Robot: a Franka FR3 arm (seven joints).
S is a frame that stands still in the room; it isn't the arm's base.
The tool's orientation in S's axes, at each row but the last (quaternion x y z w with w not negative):
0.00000 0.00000 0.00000 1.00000
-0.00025 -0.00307 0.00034 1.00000
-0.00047 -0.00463 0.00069 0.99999
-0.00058 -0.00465 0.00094 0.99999
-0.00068 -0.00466 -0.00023 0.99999
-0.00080 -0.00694 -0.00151 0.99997
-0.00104 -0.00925 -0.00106 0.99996
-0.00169 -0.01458 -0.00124 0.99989
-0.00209 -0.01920 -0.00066 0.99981
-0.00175 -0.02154 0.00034 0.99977
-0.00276 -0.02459 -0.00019 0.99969
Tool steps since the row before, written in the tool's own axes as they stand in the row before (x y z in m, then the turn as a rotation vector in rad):
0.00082 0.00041 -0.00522 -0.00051 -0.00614 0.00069
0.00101 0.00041 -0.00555 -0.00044 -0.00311 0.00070
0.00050 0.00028 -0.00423 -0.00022 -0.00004 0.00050
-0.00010 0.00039 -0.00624 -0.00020 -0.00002 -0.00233
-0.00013 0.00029 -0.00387 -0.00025 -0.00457 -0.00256
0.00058 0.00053 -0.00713 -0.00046 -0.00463 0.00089
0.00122 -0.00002 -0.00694 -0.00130 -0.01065 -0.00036
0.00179 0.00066 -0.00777 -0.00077 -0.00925 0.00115
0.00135 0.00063 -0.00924 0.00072 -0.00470 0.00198
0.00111 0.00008 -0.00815 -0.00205 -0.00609 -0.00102
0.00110 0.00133 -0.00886 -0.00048 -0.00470 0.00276
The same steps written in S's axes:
0.00082 0.00041 -0.00522 -0.00051 -0.00614 0.00069
0.00104 0.00041 -0.00554 -0.00044 -0.00311 0.00070
0.00054 0.00028 -0.00423 -0.00022 -0.00004 0.00050
-0.00004 0.00038 -0.00624 -0.00018 -0.00002 -0.00233
-0.00009 0.00028 -0.00387 -0.00023 -0.00457 -0.00256
0.00068 0.00052 -0.00712 -0.00049 -0.00463 0.00089
0.00135 -0.00004 -0.00692 -0.00132 -0.01065 -0.00036
0.00202 0.00063 -0.00772 -0.00083 -0.00924 0.00116
0.00170 0.00059 -0.00918 0.00064 -0.00469 0.00203
0.00146 0.00005 -0.00809 -0.00200 -0.00610 -0.00109
0.00153 0.00128 -0.00880 -0.00062 -0.00468 0.00276

